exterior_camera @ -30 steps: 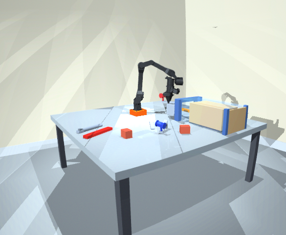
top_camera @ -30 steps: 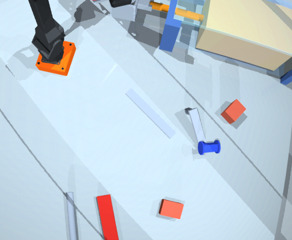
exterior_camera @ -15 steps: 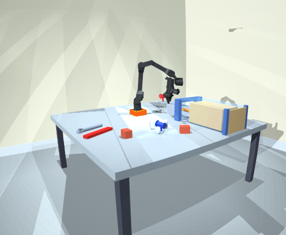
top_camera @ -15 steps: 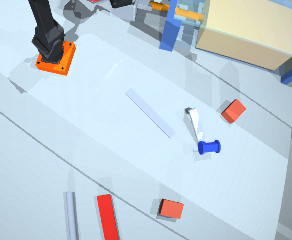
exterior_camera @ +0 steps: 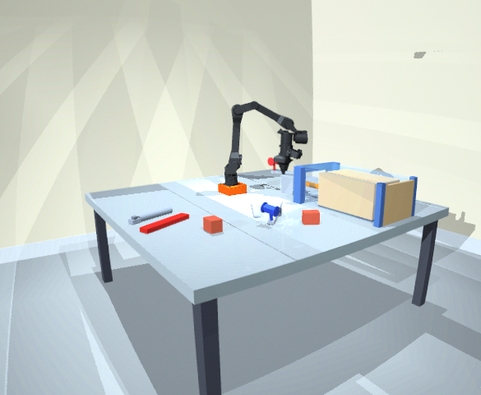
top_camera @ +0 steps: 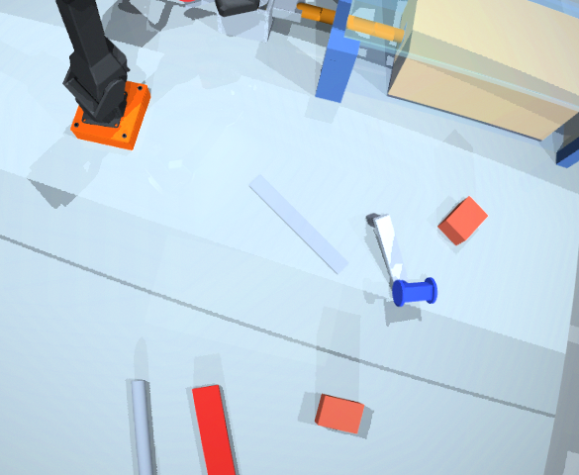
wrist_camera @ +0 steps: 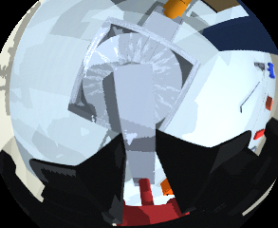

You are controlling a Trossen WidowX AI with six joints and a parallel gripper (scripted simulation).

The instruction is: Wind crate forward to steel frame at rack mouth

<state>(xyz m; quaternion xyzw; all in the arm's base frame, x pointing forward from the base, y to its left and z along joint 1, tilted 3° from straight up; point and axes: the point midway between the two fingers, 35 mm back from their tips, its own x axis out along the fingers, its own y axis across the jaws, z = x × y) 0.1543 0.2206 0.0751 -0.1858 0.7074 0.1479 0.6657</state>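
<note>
Right now the grey crank handle is 20 mm above my gripper tip, 10 mm to the right of it and 10 mm behind it. The rest, counted from my gripper tip: red knob 50 mm behind, 50 mm above, 20 mm to the right; round winch 60 mm below, 30 mm ahead, 10 mm to the left; blue steel frame 200 mm ahead, 20 mm above, 10 mm to the left.
</note>
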